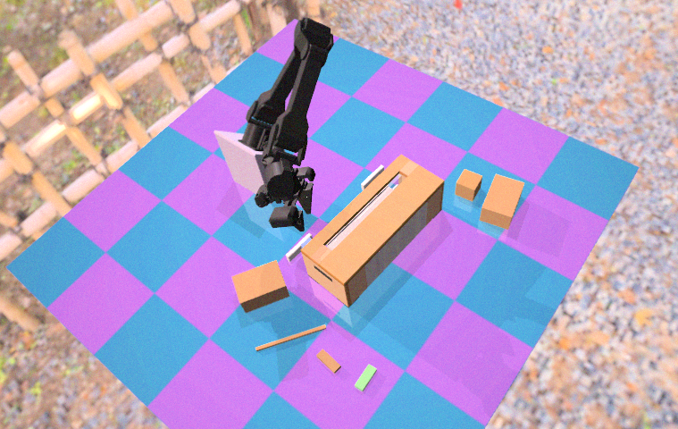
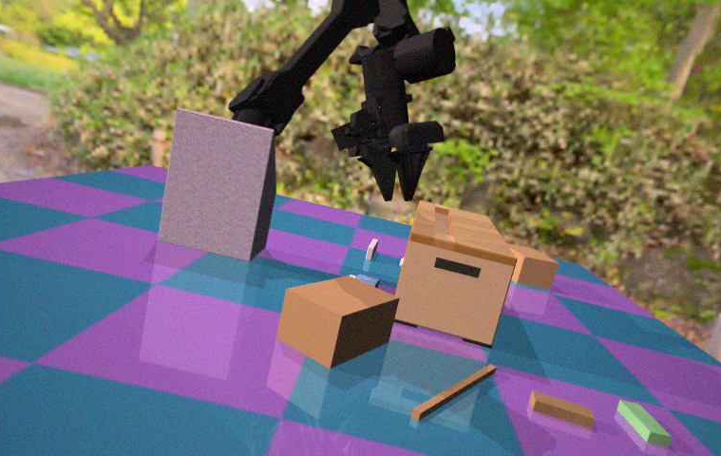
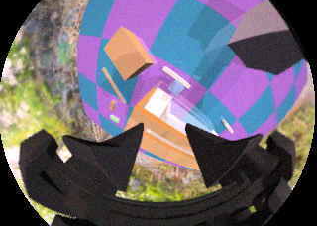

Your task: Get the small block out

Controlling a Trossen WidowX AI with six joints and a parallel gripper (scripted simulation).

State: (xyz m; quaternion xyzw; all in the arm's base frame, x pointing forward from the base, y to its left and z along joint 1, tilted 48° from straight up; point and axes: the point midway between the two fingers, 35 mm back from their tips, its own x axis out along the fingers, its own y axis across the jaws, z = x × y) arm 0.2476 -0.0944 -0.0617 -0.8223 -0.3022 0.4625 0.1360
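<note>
Now: the bluish block 2 cm behind my gripper tip, 1 cm to the left of it and 14 cm below it. From my gripper tip the other things lie so: green tile 30 cm ahead, 20 cm to the right, 15 cm below; wooden box 8 cm ahead, 13 cm to the left, 10 cm below; thin stick 9 cm ahead, 22 cm to the right, 16 cm below.
</note>
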